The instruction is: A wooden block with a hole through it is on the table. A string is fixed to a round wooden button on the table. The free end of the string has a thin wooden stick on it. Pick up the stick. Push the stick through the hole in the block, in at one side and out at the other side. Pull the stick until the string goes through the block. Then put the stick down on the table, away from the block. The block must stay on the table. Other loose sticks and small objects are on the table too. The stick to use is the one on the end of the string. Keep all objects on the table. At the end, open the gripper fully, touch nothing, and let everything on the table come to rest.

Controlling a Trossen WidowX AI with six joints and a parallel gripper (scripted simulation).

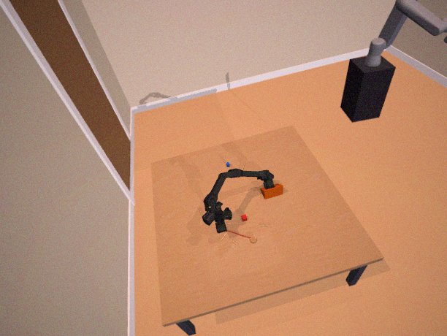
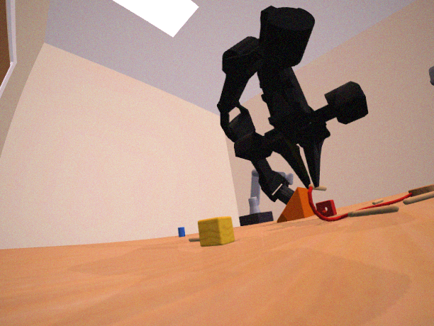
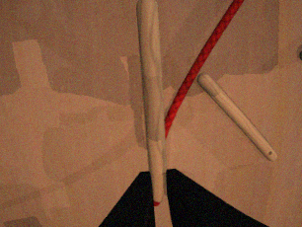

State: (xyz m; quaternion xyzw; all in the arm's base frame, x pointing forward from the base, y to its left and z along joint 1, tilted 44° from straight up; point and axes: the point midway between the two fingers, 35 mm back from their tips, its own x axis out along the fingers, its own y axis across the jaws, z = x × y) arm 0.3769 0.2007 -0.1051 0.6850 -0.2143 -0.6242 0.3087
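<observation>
My gripper tip is now 160 mm past the red block, 40 mm to the left of it and 30 mm above it. Round my gripper tip: round wooden button: 190 mm behind, 120 mm to the left, 40 mm below; yellow cube: 100 mm ahead, 80 mm to the right, 30 mm below; thin wooden stick: 10 mm behind.
</observation>
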